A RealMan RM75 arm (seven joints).
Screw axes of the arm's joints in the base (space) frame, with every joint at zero. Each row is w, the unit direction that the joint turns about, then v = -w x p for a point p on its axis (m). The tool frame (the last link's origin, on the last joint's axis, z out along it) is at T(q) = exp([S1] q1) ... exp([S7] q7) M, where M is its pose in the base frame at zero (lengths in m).
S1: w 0 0 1 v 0 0 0
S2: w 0 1 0 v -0.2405 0 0
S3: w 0 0 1 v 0 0 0
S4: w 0 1 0 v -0.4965 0 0
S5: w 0 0 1 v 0 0 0
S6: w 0 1 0 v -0.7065 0 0
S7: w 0 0 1 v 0 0 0
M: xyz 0 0 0.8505 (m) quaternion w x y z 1 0 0 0
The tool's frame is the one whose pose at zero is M.
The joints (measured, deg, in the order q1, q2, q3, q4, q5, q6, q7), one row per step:
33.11 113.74 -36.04 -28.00 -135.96 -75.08 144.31
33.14 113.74 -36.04 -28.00 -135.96 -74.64 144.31
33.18 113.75 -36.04 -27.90 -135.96 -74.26 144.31
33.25 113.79 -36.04 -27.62 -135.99 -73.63 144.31
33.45 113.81 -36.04 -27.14 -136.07 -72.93 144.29
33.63 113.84 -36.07 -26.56 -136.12 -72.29 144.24
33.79 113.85 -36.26 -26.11 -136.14 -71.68 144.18
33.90 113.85 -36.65 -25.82 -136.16 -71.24 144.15
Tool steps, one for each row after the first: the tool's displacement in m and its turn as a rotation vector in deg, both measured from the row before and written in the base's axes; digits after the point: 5 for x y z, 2 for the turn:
0.00057 0.00095 0.00027 0.33 -0.28 -0.06
0.00043 0.00059 -0.00020 0.21 -0.18 -0.09
0.00074 0.00056 -0.00095 0.24 -0.24 -0.21
0.00038 0.00083 -0.00149 0.14 -0.24 -0.18
0.00035 0.00029 -0.00201 0.02 -0.14 -0.20
0.00033 0.00044 -0.00161 -0.01 -0.28 -0.07
0.00025 0.00016 -0.00133 -0.18 -0.36 0.06

